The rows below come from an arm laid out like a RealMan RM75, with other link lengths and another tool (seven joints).
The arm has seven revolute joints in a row. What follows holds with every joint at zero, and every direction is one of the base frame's. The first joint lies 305.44 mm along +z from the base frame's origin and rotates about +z. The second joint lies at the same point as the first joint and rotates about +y. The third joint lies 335.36 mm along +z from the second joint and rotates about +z. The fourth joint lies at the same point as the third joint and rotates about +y. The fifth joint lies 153.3 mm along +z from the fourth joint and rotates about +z. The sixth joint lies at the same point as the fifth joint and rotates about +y. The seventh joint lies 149.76 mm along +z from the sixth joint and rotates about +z. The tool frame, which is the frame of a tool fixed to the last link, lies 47 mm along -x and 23 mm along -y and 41 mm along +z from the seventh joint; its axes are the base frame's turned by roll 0, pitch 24.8 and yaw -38.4 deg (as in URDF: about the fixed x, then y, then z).
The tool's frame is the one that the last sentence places.
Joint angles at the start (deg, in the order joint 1, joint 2, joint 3, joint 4, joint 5, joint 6, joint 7):
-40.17, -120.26, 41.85, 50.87, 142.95, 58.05, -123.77
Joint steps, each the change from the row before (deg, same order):
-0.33, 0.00, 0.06, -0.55, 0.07, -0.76, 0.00
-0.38, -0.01, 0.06, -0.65, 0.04, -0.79, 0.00
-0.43, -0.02, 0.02, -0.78, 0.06, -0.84, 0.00
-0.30, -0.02, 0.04, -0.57, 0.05, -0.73, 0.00
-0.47, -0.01, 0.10, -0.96, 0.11, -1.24, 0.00
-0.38, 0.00, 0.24, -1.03, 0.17, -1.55, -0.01
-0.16, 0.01, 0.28, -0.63, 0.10, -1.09, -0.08
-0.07, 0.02, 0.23, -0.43, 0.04, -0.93, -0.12
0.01, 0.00, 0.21, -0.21, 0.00, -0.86, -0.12
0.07, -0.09, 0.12, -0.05, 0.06, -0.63, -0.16
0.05, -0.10, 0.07, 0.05, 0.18, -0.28, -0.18
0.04, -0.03, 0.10, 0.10, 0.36, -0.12, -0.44
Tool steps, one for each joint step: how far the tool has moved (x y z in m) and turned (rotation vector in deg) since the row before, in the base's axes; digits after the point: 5 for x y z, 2 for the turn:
0.00078, 0.00220, -0.00058, 0.26, 0.14, -0.02
0.00109, 0.00226, -0.00103, 0.21, 0.08, -0.01
0.00115, 0.00224, -0.00145, 0.18, 0.05, 0.04
0.00067, 0.00177, -0.00089, 0.22, 0.09, 0.03
0.00073, 0.00280, -0.00127, 0.36, 0.22, 0.07
-0.00039, 0.00266, -0.00090, 0.50, 0.44, 0.15
-0.00079, 0.00146, -0.00035, 0.38, 0.35, 0.14
-0.00091, 0.00120, 0.00021, 0.44, 0.26, 0.16
-0.00090, 0.00117, 0.00075, 0.55, 0.25, 0.11
-0.00076, 0.00038, 0.00015, 0.44, 0.13, 0.16
-0.00044, -0.00013, -0.00018, 0.18, 0.12, 0.12
-0.00072, -0.00034, 0.00029, 0.10, 0.14, 0.26

